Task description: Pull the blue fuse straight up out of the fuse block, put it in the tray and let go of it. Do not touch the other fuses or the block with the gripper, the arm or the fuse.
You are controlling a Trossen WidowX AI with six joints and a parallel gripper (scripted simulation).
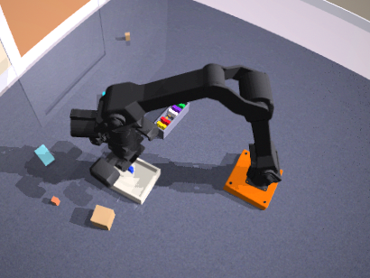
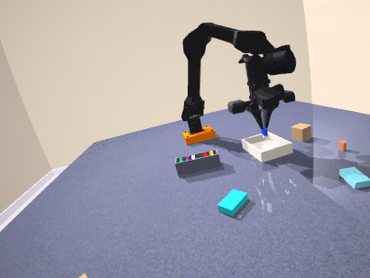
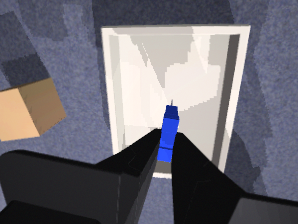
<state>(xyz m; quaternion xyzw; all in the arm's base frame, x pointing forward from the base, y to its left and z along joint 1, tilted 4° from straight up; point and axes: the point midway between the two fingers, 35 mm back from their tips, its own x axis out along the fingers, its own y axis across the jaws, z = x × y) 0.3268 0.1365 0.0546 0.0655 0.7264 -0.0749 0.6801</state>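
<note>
Right now the blue fuse is 1 cm below my gripper tip. Round my gripper tip: white tray (7 cm below); then small orange cube (14 cm ahead, 15 cm to the left, 6 cm below); then small tan cube (27 cm ahead, 49 cm to the right, 6 cm below).
</note>
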